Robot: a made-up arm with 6 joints.
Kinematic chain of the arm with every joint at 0, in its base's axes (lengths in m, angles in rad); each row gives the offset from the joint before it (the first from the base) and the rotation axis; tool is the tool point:
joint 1: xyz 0 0 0.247 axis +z
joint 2: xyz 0 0 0 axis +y
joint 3: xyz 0 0 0.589 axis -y
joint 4: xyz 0 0 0 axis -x
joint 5: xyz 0.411 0 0 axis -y
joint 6: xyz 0 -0.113 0 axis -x
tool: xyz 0 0 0
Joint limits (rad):
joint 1: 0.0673..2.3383
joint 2: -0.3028..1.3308
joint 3: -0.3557..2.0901
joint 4: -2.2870..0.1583
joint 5: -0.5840..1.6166
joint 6: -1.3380..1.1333
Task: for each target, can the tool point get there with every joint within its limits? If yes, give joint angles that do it. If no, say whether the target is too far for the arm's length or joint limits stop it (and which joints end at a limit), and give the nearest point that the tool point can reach.
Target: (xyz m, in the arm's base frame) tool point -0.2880 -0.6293 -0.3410
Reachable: no: joint limits stop it (at a limit: joint 1, joint 2, joint 3, joint 4) | nearest point -0.3589 0.2651 -0.0114 | short by 0.956 m
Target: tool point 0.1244 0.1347 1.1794
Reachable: yes | joints 1.1953 -0.1145 1.0741 -0.9438 0.9934 -0.4794
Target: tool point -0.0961 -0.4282 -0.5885
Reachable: no: joint limits stop it (at a limit: joint 1, joint 2, joint 3) | nearest point 0.4373 -0.0371 -0.0107 | short by 0.878 m
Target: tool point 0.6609 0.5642 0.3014
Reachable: yes | joints 0.7533 1.0599 0.7282 -1.2038 0.8821 0.8497
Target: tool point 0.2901 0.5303 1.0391
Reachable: yes | joints 0.9971 0.4927 1.4407 -1.9720 0.4028 0.0431
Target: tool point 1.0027 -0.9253 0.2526
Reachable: no: too far | nearest point 0.9437 -0.0497 0.2526 | short by 0.878 m
